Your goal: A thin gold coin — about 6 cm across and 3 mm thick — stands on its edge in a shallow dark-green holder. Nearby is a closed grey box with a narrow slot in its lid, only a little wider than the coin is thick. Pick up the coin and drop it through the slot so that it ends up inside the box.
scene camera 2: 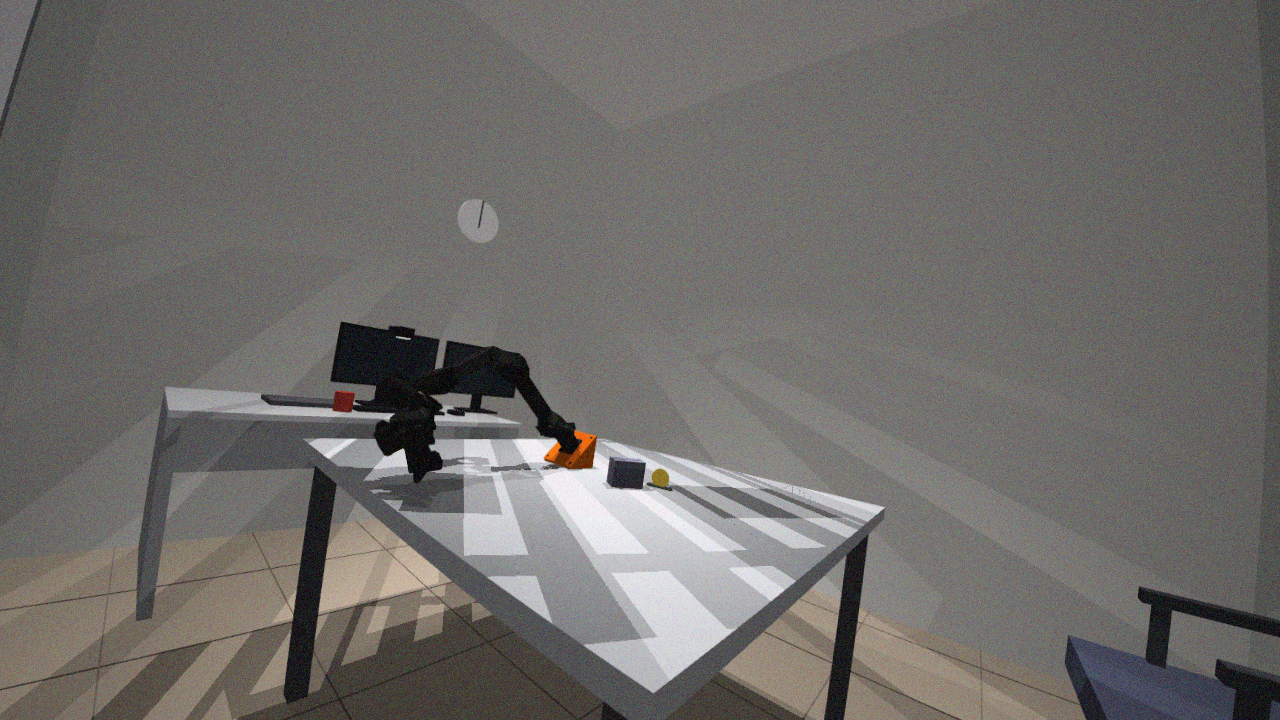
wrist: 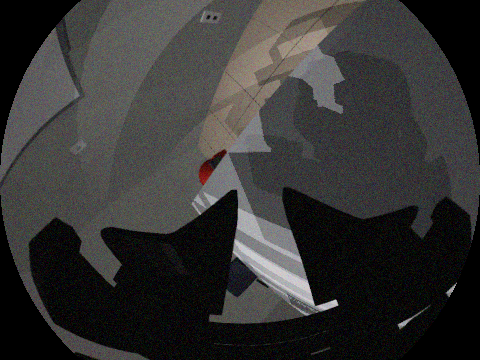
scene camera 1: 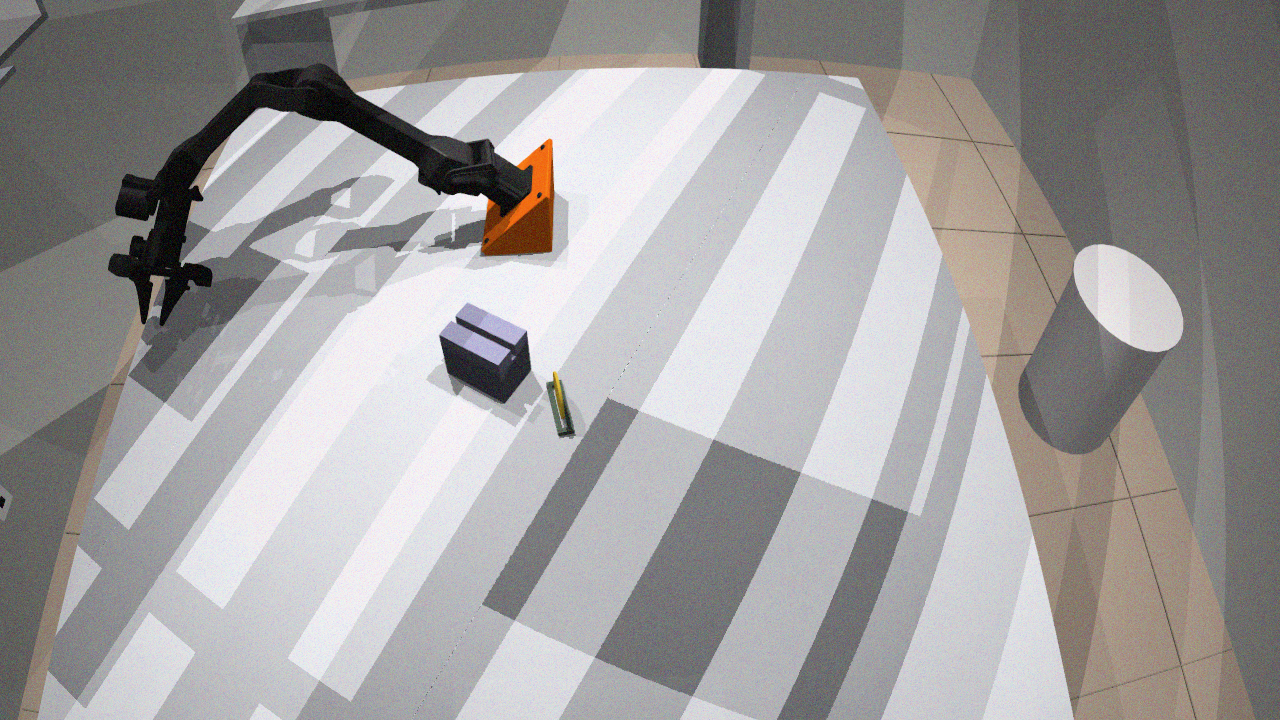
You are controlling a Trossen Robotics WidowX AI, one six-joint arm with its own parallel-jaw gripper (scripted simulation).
Path:
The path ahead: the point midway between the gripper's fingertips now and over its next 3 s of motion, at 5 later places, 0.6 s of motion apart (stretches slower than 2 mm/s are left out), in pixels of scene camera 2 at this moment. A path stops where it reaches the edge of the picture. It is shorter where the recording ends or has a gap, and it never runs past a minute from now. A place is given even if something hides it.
My gripper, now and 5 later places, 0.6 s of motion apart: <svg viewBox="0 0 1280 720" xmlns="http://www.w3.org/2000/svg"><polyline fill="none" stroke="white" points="414,477 569,503 658,468 663,453 662,466 661,476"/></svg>

